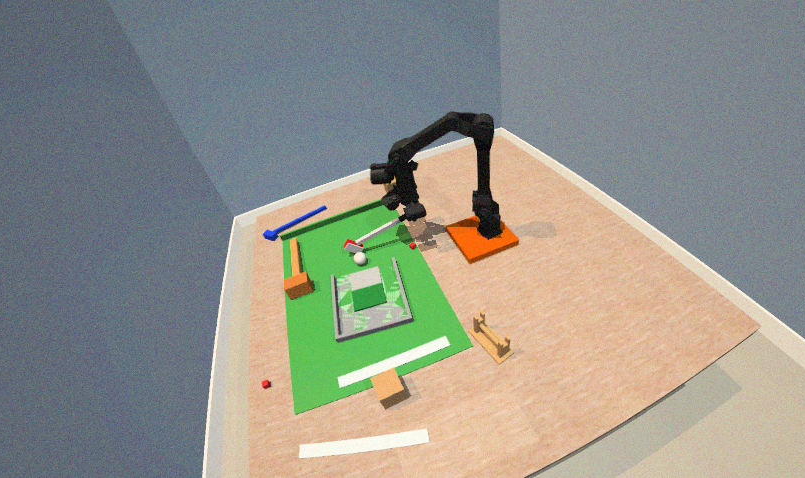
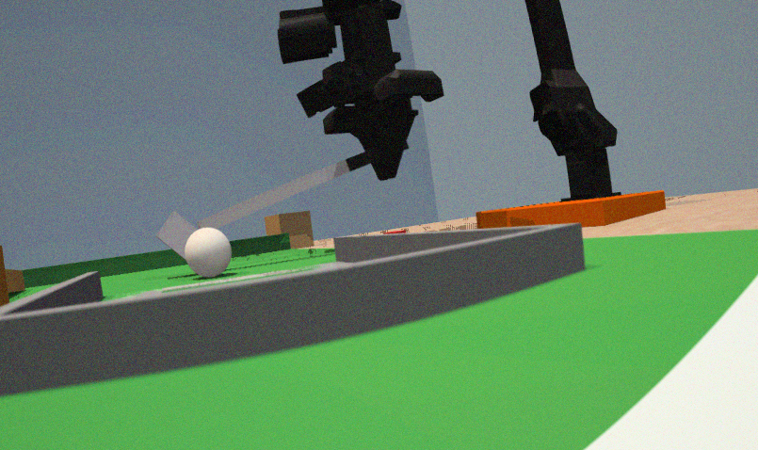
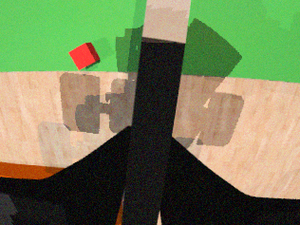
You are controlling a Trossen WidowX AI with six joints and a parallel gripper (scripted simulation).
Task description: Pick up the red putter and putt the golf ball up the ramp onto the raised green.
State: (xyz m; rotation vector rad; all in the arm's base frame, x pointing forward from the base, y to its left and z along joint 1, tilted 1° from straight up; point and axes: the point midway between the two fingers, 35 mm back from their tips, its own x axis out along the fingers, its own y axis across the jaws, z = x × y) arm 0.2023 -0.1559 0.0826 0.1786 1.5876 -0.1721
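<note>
The red putter lies 12 cm ahead of my gripper tip, 2 cm to the right of it and 1 cm below it. The rest, counted from my gripper tip: white golf ball: 22 cm ahead, 1 cm to the left, 5 cm below; wooden rack: 4 cm ahead, 48 cm to the left, 4 cm below; grey frame: 26 cm ahead, 18 cm to the left, 7 cm below.
</note>
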